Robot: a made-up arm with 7 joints. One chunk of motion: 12 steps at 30 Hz.
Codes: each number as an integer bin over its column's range. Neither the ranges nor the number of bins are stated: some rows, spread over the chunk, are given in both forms.
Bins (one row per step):
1: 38 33 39 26 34 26
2: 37 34 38 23 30 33
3: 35 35 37 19 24 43
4: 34 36 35 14 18 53
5: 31 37 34 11 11 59
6: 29 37 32 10 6 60
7: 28 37 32 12 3 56
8: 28 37 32 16 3 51
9: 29 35 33 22 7 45
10: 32 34 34 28 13 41
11: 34 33 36 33 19 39
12: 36 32 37 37 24 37
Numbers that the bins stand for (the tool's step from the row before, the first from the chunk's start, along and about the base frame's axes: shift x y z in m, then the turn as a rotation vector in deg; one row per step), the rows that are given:
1: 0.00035 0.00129 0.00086 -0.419 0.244 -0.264
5: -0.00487 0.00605 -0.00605 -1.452 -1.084 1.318
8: -0.00711 0.00605 -0.00881 -1.108 -1.547 0.935
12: -0.00114 0.00010 -0.00190 0.339 -0.333 0.264
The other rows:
2: -0.00040 0.00248 -0.00052 -0.626 0.013 0.072
3: -0.00189 0.00367 -0.00190 -0.901 -0.333 0.551
4: -0.00263 0.00486 -0.00467 -1.246 -0.680 1.031
6: -0.00637 0.00605 -0.00881 -1.521 -1.373 1.366
7: -0.00711 0.00605 -0.00881 -1.383 -1.547 1.174
9: -0.00637 0.00367 -0.00743 -0.694 -1.316 0.647
10: -0.00413 0.00248 -0.00605 -0.281 -0.969 0.455
11: -0.00263 0.00129 -0.00329 0.063 -0.622 0.360

